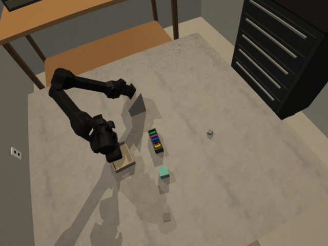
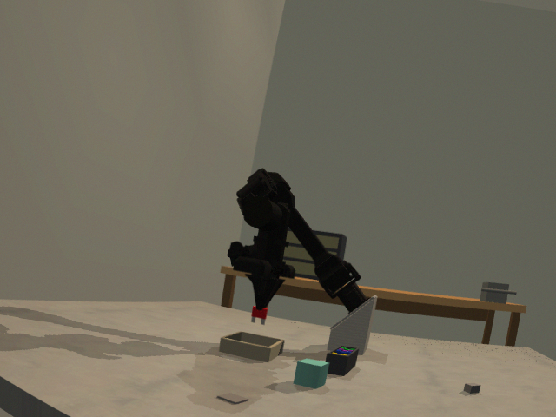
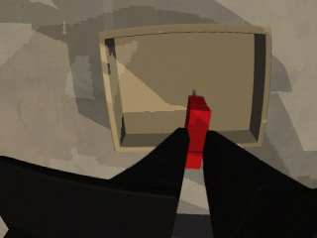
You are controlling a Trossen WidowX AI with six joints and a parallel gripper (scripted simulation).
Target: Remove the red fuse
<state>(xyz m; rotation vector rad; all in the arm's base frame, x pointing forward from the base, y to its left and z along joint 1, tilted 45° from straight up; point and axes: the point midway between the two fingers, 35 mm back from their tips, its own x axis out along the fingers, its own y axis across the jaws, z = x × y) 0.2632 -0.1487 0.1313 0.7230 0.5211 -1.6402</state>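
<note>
My gripper tip is 10 mm above the red fuse. From my gripper tip the other things lie so: blue fuse 180 mm to the left, 70 mm below, 20 mm ahead; then tan tray 90 mm below; then purple fuse 190 mm to the left, 70 mm below.
</note>
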